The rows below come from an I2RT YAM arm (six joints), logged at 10 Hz.
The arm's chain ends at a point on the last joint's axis. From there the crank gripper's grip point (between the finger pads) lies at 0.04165 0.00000 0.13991 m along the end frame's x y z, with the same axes.
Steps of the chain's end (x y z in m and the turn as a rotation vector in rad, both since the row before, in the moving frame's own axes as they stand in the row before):
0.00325 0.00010 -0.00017 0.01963 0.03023 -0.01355
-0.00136 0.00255 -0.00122 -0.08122 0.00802 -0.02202
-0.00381 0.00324 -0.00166 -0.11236 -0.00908 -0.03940
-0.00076 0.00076 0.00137 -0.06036 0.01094 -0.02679
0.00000 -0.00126 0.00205 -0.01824 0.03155 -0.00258
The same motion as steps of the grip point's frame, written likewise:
0.00744 -0.00323 -0.00153 0.01963 0.03023 -0.01355
-0.00013 0.01296 -0.00198 -0.08122 0.00802 -0.02202
-0.00480 0.01733 -0.00208 -0.11236 -0.00908 -0.03940
0.00087 0.00805 0.00069 -0.06036 0.01094 -0.02679
0.00440 0.00117 0.00064 -0.01824 0.03155 -0.00258

